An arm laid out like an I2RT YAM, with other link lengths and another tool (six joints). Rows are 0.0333 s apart.
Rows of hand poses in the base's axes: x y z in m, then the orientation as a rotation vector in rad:
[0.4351 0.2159 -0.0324 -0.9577 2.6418 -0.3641]
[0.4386 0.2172 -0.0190 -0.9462 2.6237 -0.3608]
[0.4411 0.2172 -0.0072 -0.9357 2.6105 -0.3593]
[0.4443 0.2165 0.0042 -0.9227 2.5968 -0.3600]
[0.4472 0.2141 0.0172 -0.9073 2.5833 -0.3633]
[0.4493 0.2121 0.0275 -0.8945 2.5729 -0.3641]
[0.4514 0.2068 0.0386 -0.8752 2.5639 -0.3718]
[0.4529 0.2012 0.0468 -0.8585 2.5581 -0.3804]
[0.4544 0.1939 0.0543 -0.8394 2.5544 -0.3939]
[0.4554 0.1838 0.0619 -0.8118 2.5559 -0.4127]
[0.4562 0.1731 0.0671 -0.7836 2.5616 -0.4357]
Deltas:
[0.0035 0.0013 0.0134 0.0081 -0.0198 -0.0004]
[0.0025 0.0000 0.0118 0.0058 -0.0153 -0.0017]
[0.0032 -0.0007 0.0114 0.0049 -0.0170 -0.0034]
[0.0029 -0.0024 0.0130 0.0036 -0.0180 -0.0054]
[0.0021 -0.0020 0.0103 0.0042 -0.0139 -0.0045]
[0.0021 -0.0053 0.0111 0.0006 -0.0158 -0.0102]
[0.0015 -0.0056 0.0082 -0.0012 -0.0120 -0.0098]
[0.0015 -0.0073 0.0075 -0.0044 -0.0114 -0.0129]
[0.0010 -0.0101 0.0076 -0.0070 -0.0100 -0.0209]
[0.0008 -0.0107 0.0052 -0.0105 -0.0064 -0.0235]

